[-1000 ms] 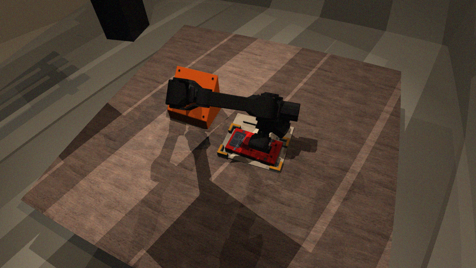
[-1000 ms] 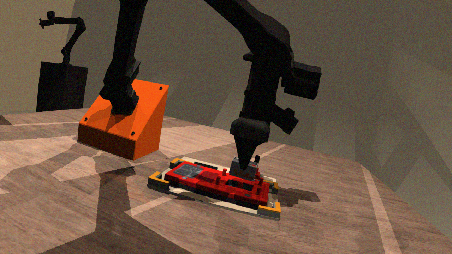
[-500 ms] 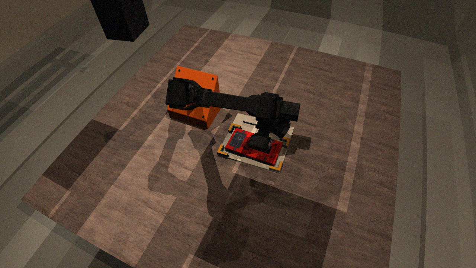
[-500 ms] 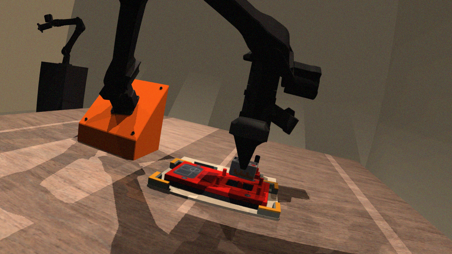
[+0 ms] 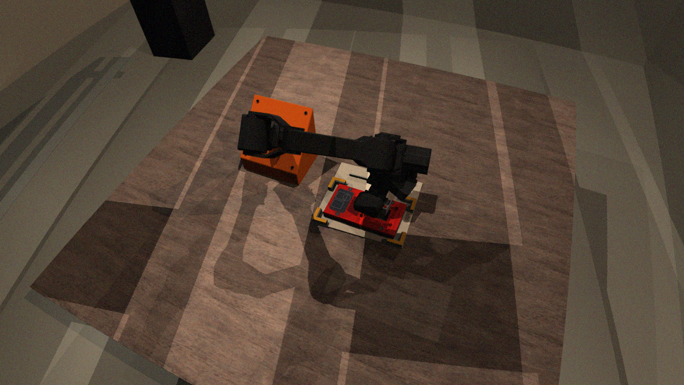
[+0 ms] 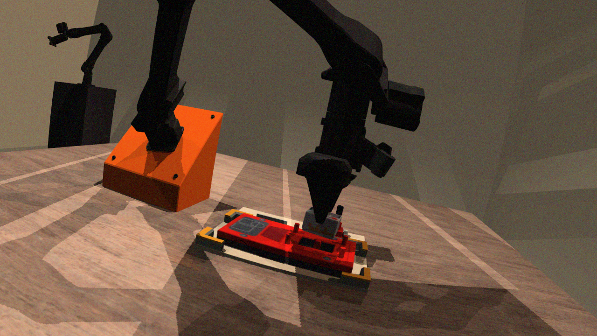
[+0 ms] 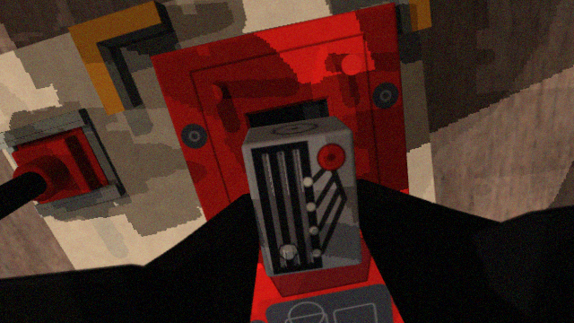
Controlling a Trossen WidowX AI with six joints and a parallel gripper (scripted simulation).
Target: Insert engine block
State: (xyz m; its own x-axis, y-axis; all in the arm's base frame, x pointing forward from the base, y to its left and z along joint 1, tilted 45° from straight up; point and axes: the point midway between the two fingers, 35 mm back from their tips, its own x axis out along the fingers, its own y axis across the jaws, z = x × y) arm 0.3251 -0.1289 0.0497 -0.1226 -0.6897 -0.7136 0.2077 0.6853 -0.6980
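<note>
The engine block lies 1 cm below my gripper tip. From my gripper tip the other things lie so: black peg 3 cm ahead, 12 cm to the left, 3 cm below.
</note>
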